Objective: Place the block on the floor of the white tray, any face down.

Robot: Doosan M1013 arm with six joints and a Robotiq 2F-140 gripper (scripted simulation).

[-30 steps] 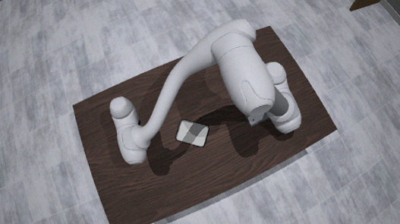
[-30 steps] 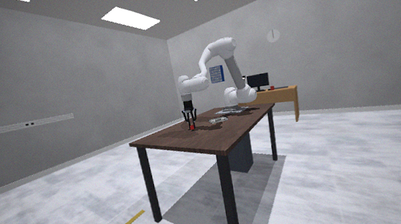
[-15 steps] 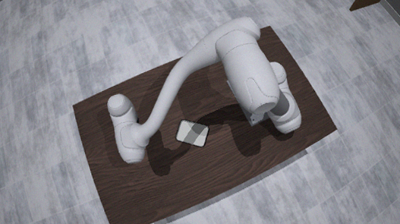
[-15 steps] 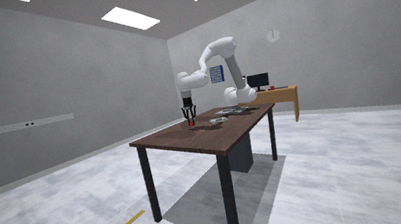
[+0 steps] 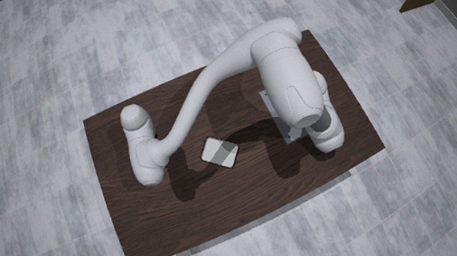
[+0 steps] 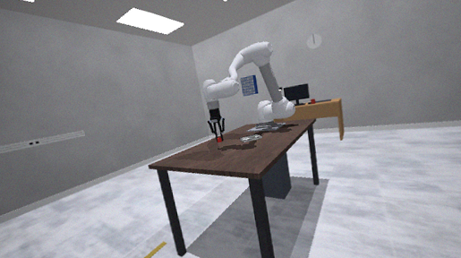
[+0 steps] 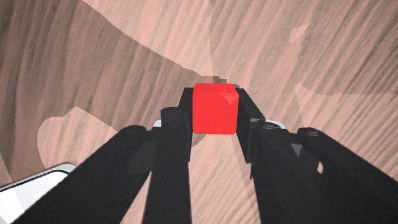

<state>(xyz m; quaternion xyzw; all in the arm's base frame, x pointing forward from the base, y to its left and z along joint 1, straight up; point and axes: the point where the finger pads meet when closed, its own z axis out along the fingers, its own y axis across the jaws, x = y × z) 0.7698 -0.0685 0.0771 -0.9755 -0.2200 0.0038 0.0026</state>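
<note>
Right now the white tray is 26 cm behind my hand, 12 cm to the left of it and 8 cm below it. The rest, counted from my hand: red block: 2 cm below.
</note>
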